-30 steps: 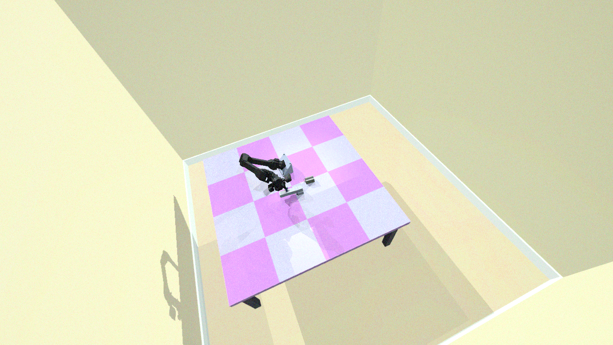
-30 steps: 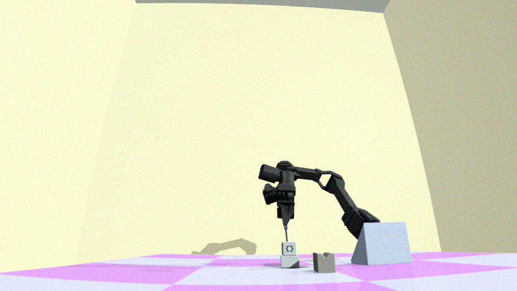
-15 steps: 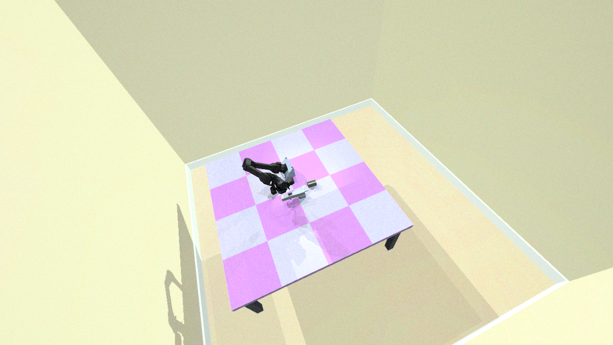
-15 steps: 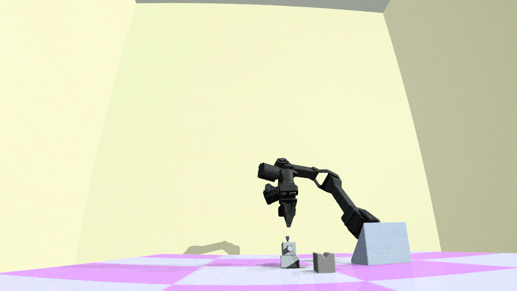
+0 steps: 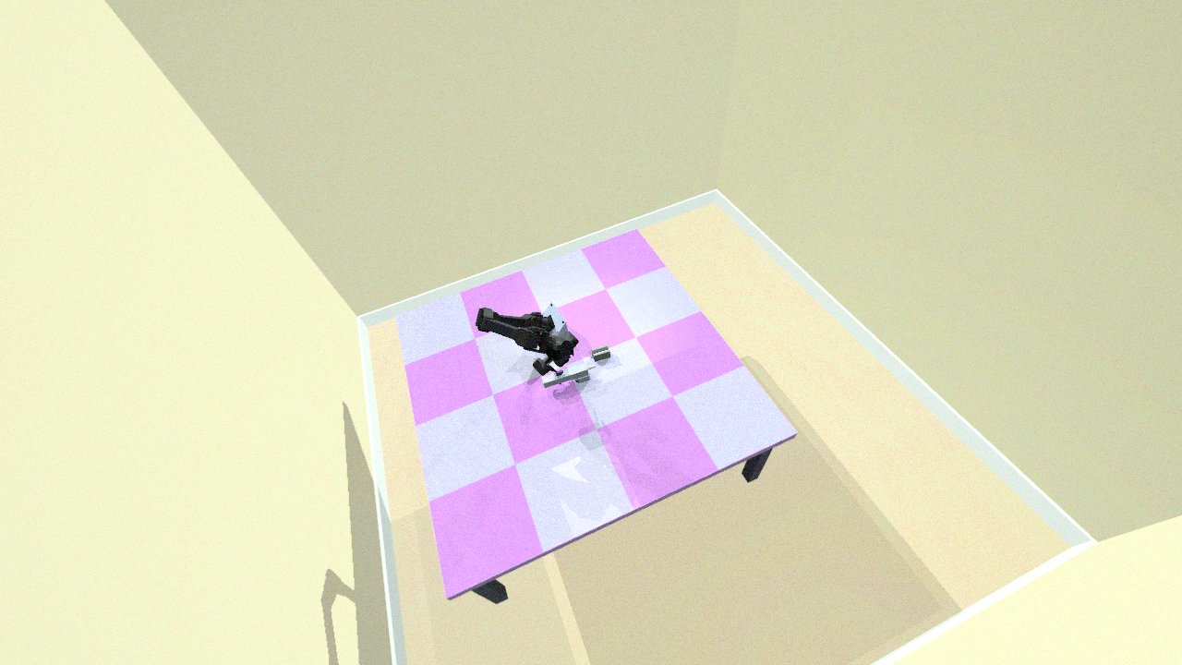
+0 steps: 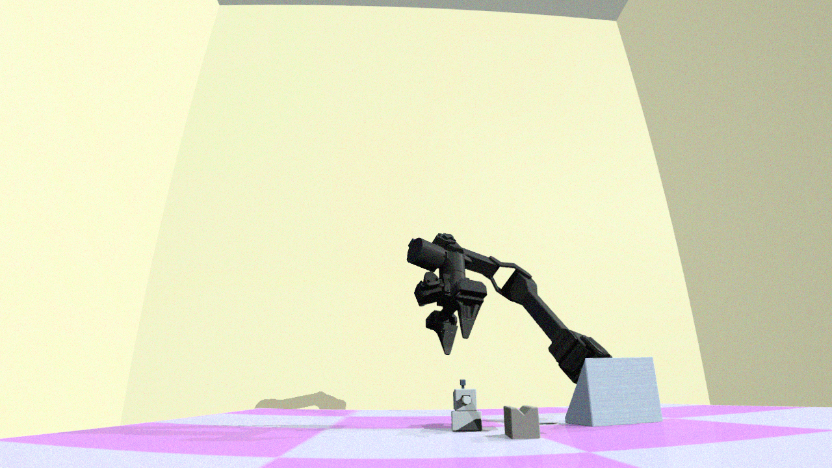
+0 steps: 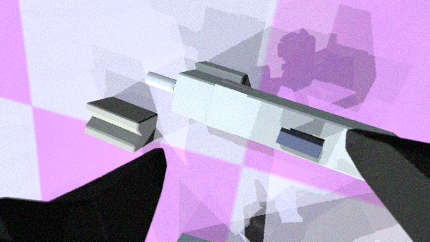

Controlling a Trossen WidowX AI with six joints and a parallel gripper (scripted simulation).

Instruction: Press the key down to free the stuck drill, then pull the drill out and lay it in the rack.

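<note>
The drill is 1 cm behind my gripper tip, 5 cm to the left of it and 10 cm below it. Round my gripper tip: key: 1 cm behind, 3 cm to the right, 9 cm below; grey holder block: 1 cm behind, 11 cm below; rack: 8 cm behind, 17 cm to the left, 13 cm below.
</note>
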